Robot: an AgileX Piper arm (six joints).
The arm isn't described. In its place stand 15 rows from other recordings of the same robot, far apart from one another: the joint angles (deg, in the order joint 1, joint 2, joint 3, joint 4, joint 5, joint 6), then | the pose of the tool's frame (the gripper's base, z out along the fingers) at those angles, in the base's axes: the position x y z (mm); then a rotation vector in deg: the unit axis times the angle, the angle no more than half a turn.
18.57 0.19 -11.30 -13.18 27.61 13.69 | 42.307 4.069 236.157 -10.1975 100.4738 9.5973
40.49 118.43 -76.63 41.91 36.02 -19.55 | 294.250 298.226 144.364 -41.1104 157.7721 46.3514
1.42 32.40 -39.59 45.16 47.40 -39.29 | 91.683 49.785 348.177 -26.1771 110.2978 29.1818
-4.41 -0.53 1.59 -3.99 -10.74 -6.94 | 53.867 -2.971 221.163 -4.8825 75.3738 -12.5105
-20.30 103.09 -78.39 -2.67 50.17 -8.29 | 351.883 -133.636 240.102 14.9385 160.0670 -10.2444
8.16 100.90 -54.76 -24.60 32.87 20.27 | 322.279 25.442 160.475 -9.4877 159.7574 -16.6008
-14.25 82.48 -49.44 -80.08 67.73 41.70 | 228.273 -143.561 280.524 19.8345 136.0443 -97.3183
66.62 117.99 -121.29 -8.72 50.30 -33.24 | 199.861 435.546 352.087 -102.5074 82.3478 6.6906
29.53 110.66 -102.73 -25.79 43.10 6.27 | 405.582 198.657 323.426 -39.5860 125.0311 -11.6089
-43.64 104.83 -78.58 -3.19 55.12 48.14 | 266.893 -260.255 227.373 117.8276 117.2775 -3.3305
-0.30 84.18 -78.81 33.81 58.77 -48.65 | 307.650 41.688 363.250 -45.3883 129.8414 22.1692
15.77 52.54 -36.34 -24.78 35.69 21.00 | 171.835 25.405 281.854 -10.8155 132.4600 -8.4264
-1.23 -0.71 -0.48 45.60 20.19 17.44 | 51.811 21.332 194.349 43.9622 94.1040 55.8857
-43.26 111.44 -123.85 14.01 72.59 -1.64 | 322.489 -274.608 395.488 50.6449 133.2519 -0.1028
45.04 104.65 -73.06 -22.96 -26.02 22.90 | 294.539 316.989 290.123 -42.2074 85.7110 44.0104
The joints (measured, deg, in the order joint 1, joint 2, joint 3, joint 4, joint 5, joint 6), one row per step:
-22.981 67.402 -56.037 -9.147 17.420 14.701
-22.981 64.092 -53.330 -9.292 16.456 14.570
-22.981 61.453 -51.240 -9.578 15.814 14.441
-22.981 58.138 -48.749 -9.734 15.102 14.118
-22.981 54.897 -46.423 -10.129 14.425 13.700
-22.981 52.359 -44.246 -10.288 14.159 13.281
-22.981 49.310 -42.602 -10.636 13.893 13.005
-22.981 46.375 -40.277 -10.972 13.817 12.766
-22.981 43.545 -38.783 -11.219 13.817 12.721
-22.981 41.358 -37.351 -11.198 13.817 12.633
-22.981 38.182 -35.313 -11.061 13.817 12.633
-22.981 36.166 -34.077 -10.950 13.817 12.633
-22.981 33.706 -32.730 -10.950 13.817 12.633
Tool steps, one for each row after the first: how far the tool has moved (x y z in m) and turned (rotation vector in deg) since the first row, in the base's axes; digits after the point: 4 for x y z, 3 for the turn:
-0.0135 0.0059 0.0003 -0.833 -1.329 0.220
-0.0243 0.0105 0.0001 -1.656 -2.257 0.402
-0.0375 0.0162 -0.0003 -2.658 -3.474 0.646
-0.0502 0.0217 -0.0009 -3.987 -4.607 0.937
-0.0601 0.0259 -0.0044 -4.729 -4.947 1.136
-0.0717 0.0307 -0.0035 -5.944 -6.225 1.275
-0.0827 0.0353 -0.0080 -6.728 -6.620 1.381
-0.0930 0.0396 -0.0086 -7.529 -7.726 1.375
-0.1007 0.0428 -0.0111 -7.889 -8.389 1.375
-0.1116 0.0475 -0.0151 -8.221 -9.485 1.326
-0.1183 0.0504 -0.0176 -8.433 -10.243 1.294
-0.1264 0.0538 -0.0200 -8.880 -11.262 1.257

